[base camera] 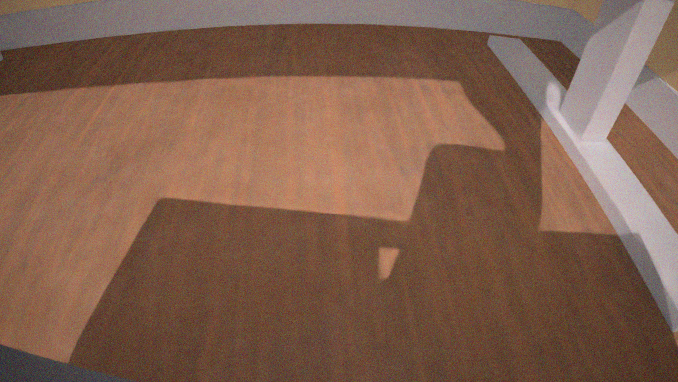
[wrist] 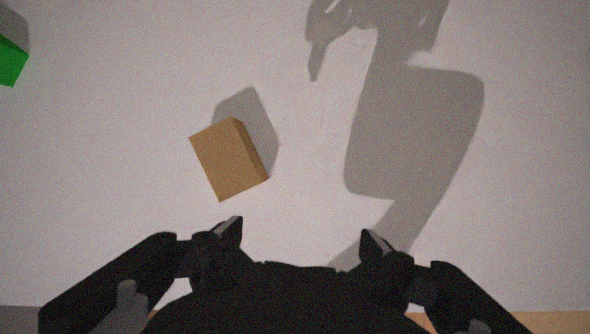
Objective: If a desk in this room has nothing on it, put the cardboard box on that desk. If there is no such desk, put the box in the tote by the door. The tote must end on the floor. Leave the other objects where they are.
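Note:
The cardboard box, a small brown block, lies on a white desk top in the wrist view, turned at a slant, with its shadow up and to the right. My gripper is open and empty above the desk near its edge. The box is ahead of the fingertips and to the left, apart from them. The tote and the door do not show in either view.
A green block lies on the same desk at the wrist view's left edge. In the base camera view a white upright leg stands on a white floor bar at the right. A grey baseboard runs along the back.

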